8 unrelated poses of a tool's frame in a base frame.
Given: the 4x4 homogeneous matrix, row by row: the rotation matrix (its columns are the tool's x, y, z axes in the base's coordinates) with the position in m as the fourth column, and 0 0 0 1 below. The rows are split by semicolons.
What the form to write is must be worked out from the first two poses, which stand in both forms.
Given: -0.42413, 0.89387, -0.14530, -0.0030; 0.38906, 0.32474, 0.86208, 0.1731; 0.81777, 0.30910, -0.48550, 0.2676; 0, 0, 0, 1
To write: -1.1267, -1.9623, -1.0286, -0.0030, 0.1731, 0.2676
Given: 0.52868, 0.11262, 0.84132, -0.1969; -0.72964, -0.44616, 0.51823, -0.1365; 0.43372, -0.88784, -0.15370, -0.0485; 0, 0, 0, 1
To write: -1.7782, 0.5155, -1.0652, -0.1969, -0.1365, -0.0485
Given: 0.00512, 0.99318, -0.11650, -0.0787; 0.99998, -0.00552, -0.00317, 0.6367; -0.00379, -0.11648, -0.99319, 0.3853; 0, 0, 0, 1
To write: -2.1686, -2.1571, 0.1302, -0.0787, 0.6367, 0.3853
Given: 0.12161, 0.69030, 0.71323, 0.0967; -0.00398, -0.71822, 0.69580, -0.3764; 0.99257, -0.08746, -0.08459, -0.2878; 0, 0, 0, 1
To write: -1.8576, -0.6625, -1.6466, 0.0967, -0.3764, -0.2878
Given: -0.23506, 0.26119, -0.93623, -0.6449; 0.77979, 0.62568, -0.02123, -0.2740; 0.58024, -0.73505, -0.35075, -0.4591; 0, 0, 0, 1
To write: -0.8428, -1.7905, 0.6123, -0.6449, -0.2740, -0.4591
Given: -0.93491, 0.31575, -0.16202, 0.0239; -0.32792, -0.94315, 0.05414, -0.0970; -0.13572, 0.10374, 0.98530, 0.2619; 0, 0, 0, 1
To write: 0.2159, -0.1145, -2.8020, 0.0239, -0.0970, 0.2619
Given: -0.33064, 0.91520, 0.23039, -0.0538; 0.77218, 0.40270, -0.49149, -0.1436; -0.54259, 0.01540, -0.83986, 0.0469; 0, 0, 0, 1
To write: 1.4388, 2.1940, -0.4059, -0.0538, -0.1436, 0.0469
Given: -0.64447, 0.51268, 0.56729, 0.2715; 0.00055, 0.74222, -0.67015, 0.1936; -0.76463, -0.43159, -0.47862, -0.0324; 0, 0, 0, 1
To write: 0.3847, 2.1477, -0.8258, 0.2715, 0.1936, -0.0324
